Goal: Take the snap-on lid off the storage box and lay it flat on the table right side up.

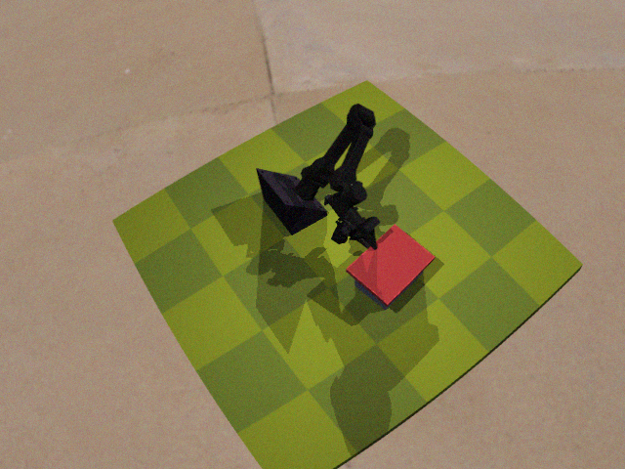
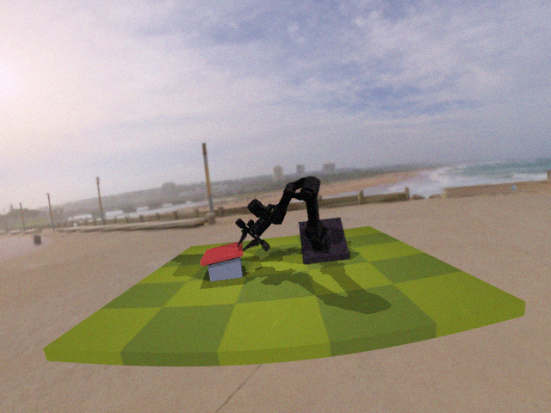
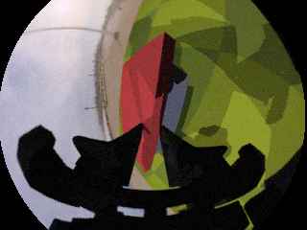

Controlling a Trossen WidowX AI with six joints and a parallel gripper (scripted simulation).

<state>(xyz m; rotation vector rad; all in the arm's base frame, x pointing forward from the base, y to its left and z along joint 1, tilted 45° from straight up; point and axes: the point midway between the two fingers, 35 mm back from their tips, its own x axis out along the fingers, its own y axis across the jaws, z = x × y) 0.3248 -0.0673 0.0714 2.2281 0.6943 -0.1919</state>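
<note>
The red lid lies 80 mm ahead of my gripper tip and 10 mm to the left of it. The rest, counted from my gripper tip: grey-blue storage box (70 mm ahead, 50 mm below).
</note>
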